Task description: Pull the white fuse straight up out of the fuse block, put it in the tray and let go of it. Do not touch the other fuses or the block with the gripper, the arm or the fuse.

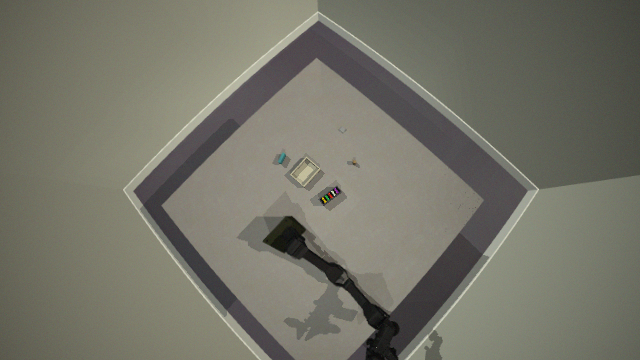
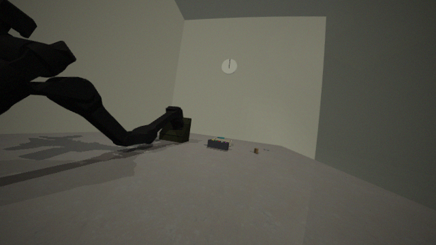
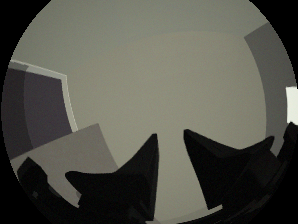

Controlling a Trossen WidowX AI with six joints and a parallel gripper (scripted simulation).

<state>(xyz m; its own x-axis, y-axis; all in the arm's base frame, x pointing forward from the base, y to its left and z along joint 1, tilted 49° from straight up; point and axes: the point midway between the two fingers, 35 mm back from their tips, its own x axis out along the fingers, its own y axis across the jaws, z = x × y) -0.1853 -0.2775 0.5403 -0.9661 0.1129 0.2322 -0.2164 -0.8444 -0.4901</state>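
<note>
Right now my gripper tip is 530 mm short of the white fuse, 530 mm to the right of it and 200 mm above it. Also, from my gripper tip: green fuse: 490 mm ahead, 550 mm to the left, 200 mm below; yellow fuse: 470 mm ahead, 550 mm to the left, 200 mm below; red fuse: 510 mm ahead, 540 mm to the left, 200 mm below.
</note>
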